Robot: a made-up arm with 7 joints. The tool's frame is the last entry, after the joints. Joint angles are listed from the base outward.
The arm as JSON. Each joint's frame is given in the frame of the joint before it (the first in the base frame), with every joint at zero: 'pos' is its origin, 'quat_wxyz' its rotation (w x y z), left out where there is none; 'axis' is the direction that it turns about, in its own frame. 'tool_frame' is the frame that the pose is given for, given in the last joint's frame.
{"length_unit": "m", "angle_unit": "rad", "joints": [
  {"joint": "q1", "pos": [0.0, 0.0, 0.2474], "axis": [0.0, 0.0, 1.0]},
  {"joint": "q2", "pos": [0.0, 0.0, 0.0], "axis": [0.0, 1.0, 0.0]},
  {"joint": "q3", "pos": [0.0, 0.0, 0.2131], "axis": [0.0, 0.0, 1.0]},
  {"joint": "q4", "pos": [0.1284, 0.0, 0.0], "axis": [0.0, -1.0, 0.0]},
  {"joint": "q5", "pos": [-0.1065, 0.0, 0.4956], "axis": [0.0, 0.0, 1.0]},
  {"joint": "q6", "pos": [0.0, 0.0, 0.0], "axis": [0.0, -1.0, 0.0]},
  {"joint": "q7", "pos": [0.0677, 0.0, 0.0], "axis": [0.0, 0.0, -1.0]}
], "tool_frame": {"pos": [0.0, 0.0, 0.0], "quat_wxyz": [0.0, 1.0, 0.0, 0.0]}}
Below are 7 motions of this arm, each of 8 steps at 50 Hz.
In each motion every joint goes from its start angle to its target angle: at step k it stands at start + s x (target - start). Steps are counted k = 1, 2, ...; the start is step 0. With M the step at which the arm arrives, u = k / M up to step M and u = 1 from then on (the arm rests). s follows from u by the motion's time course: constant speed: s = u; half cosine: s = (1 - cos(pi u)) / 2; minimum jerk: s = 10 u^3 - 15 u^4 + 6 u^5.
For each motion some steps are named. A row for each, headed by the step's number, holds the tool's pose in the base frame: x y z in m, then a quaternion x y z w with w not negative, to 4 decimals.
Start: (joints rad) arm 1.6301 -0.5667 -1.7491 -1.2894 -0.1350 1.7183 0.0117
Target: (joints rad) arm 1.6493 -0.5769 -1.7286 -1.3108 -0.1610 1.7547 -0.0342
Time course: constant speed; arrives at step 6
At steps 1, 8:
1: 0.6485 -0.3106 0.5927 -0.9599 0.1158 -0.1669 0.1934
8: 0.6582 -0.2897 0.5894 -0.9629 0.0827 -0.1769 0.1862

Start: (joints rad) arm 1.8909 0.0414 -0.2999 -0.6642 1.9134 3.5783 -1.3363
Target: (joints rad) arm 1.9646 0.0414 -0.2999 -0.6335 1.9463 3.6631 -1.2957
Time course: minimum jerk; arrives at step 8
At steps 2, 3, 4, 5, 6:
2: 0.0394 0.3731 0.8678 -0.4458 -0.0306 -0.4764 0.7572
3: 0.0343 0.3709 0.8682 -0.4492 -0.0256 -0.4675 0.7609
4: 0.0276 0.3680 0.8688 -0.4537 -0.0190 -0.4557 0.7656
5: 0.0210 0.3649 0.8693 -0.4582 -0.0126 -0.4437 0.7701
6: 0.0161 0.3625 0.8697 -0.4617 -0.0078 -0.4345 0.7733

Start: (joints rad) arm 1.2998 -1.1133 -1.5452 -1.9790 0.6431 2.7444 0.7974
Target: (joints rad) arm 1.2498 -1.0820 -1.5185 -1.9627 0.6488 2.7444 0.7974
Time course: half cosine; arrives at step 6
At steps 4, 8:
4: 0.5964 -0.3387 0.3133 -0.3508 0.6379 -0.0320 0.6848
8: 0.5926 -0.3455 0.3194 -0.3493 0.6384 -0.0400 0.6847

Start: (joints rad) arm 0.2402 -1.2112 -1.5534 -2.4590 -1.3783 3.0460 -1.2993
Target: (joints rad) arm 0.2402 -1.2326 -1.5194 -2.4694 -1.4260 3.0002 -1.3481
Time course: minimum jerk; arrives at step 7
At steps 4, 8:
4: 0.2527 -0.4861 0.2931 0.7332 0.3773 0.3305 0.4591
8: 0.2568 -0.4825 0.2993 0.7260 0.3932 0.3209 0.4640

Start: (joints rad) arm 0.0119 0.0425 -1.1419 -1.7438 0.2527 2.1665 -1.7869
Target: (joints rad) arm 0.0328 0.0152 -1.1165 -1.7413 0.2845 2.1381 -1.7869
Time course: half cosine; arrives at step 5
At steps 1, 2, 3, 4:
1: 0.3014 -0.6326 0.4952 0.9355 0.2737 0.1224 0.1868
2: 0.3069 -0.6294 0.4969 0.9341 0.2775 0.1302 0.1832
3: 0.3137 -0.6253 0.4990 0.9322 0.2822 0.1397 0.1787
4: 0.3191 -0.6220 0.5008 0.9305 0.2861 0.1473 0.1750

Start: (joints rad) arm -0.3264 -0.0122 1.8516 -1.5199 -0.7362 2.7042 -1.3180
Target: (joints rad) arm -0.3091 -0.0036 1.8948 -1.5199 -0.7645 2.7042 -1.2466
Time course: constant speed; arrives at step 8
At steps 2, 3, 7, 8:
2: -0.0256 0.6465 0.6363 -0.0721 0.7921 0.5520 0.2504
3: -0.0302 0.6462 0.6364 -0.0721 0.7918 0.5540 0.2468
7: -0.0488 0.6446 0.6368 -0.0723 0.7905 0.5619 0.2326
8: -0.0534 0.6441 0.6369 -0.0724 0.7902 0.5638 0.2290

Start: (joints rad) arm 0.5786 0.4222 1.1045 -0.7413 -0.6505 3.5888 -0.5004
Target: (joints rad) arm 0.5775 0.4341 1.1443 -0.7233 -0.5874 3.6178 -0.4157
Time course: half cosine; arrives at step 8
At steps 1, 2, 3, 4, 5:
1: 0.1450 0.4652 0.8042 -0.1052 -0.2526 -0.8974 0.3460
2: 0.1450 0.4643 0.8046 -0.1074 -0.2483 -0.8950 0.3546
3: 0.1451 0.4630 0.8053 -0.1106 -0.2419 -0.8912 0.3675
4: 0.1452 0.4614 0.8061 -0.1142 -0.2342 -0.8864 0.3825
5: 0.1453 0.4599 0.8069 -0.1178 -0.2264 -0.8814 0.3975

